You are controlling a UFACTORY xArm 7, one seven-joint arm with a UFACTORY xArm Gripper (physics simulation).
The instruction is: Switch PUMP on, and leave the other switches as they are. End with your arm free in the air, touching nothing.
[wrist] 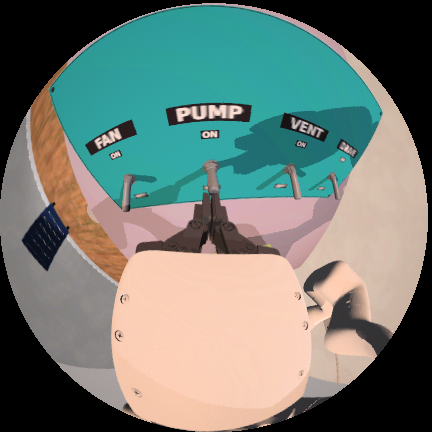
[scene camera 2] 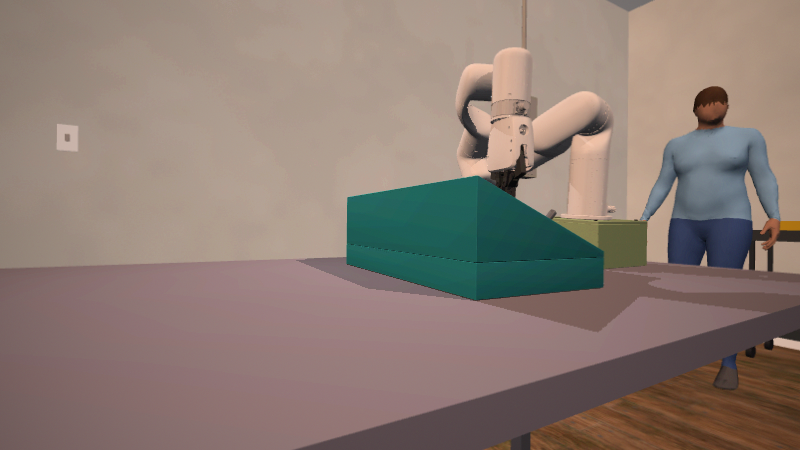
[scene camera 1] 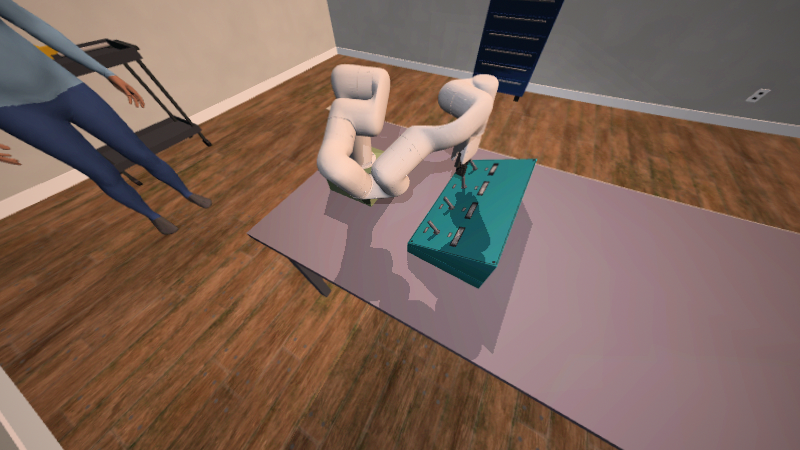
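Where they show: gripper, fingertip midpoint: [wrist: 208, 204] [scene camera 1: 460, 174]; arm's base, origin of the base link: [scene camera 2: 585, 218] [scene camera 1: 360, 159].
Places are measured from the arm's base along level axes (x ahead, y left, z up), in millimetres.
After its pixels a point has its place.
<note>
The teal switch box [scene camera 1: 511, 207] @[x 579, y 39, z 37 mm] [scene camera 2: 413, 223] @[x 594, y 148, z -20 mm] [wrist: 210, 60] @[x 523, y 120, z 15 mm] has a sloped face with levers. The PUMP lever [scene camera 1: 463, 181] @[x 398, y 113, z -4 mm] [wrist: 213, 179] @[x 400, y 117, z 4 mm] stands below its PUMP label [wrist: 208, 114] @[x 468, y 121, z -6 mm] and leans away from ON, toward my gripper. The FAN lever [wrist: 127, 192] @[x 388, y 233, z -11 mm], VENT lever [wrist: 294, 184] @[x 394, y 1, z -7 mm] and DRIVE lever [wrist: 335, 187] @[x 399, y -118, z -8 mm] also lean away from their ON marks. My gripper [scene camera 1: 460, 169] @[x 376, y 122, z 14 mm] [wrist: 208, 204] @[x 376, y 122, z 14 mm] is shut and empty. Its fingertips are right at the free end of the PUMP lever, on its OFF side; whether they touch is unclear. In scene camera 2 the box hides the fingertips.
The box stands on the mauve table [scene camera 1: 643, 307] @[x 1027, y 30, z -121 mm] [scene camera 2: 195, 347] @[x 908, y 387, z -120 mm]. The arm's green base block [scene camera 2: 626, 244] @[x -21, y 102, z -64 mm] is behind it. A person [scene camera 1: 33, 67] [scene camera 2: 710, 179] stands beyond the table, near a dark cart [scene camera 1: 106, 61]. A blue cabinet [scene camera 1: 517, 47] [wrist: 46, 237] stands by the wall.
</note>
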